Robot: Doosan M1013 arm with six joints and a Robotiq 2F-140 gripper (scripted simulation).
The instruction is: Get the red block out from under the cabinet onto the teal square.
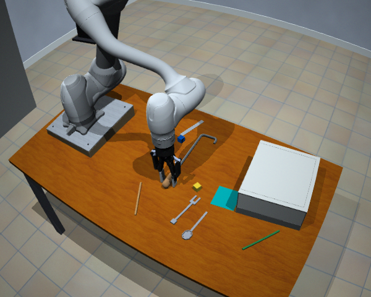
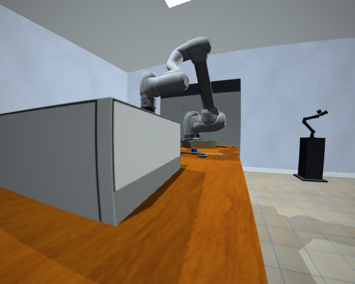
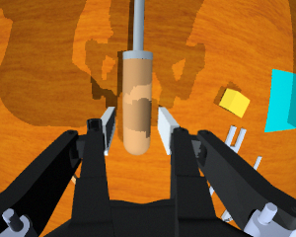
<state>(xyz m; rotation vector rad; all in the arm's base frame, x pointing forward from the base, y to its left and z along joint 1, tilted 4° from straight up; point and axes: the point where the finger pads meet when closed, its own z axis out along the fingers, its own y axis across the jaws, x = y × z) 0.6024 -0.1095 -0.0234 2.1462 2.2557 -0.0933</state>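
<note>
My hand is 90 mm past the blue cube, 250 mm to the right of it and 20 mm above it. From my hand the other things lie so: hook tool (30 mm ahead, 160 mm to the left, 20 mm below); wooden stick (70 mm behind, 140 mm to the right, 30 mm below); yellow cube (120 mm ahead, 30 mm to the left, 20 mm below).
</note>
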